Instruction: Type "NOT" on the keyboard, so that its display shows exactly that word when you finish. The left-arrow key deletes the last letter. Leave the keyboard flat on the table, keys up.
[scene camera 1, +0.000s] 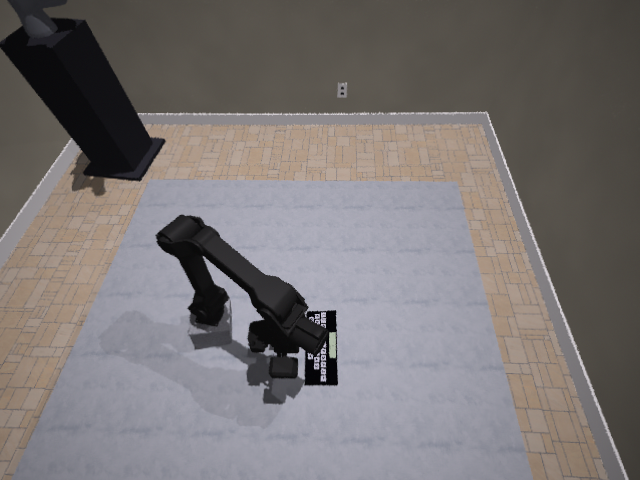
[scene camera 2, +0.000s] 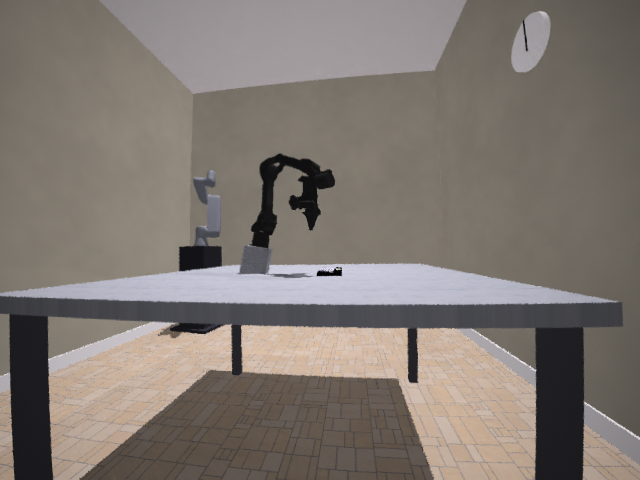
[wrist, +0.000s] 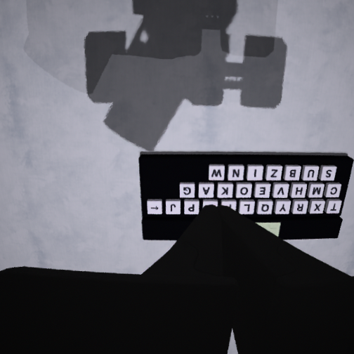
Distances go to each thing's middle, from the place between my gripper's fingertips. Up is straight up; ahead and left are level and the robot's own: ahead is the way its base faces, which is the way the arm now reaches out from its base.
Scene:
The black keyboard (scene camera 1: 327, 358) is 6 cm ahead of my hand, 6 cm to the left of it and 17 cm below it.

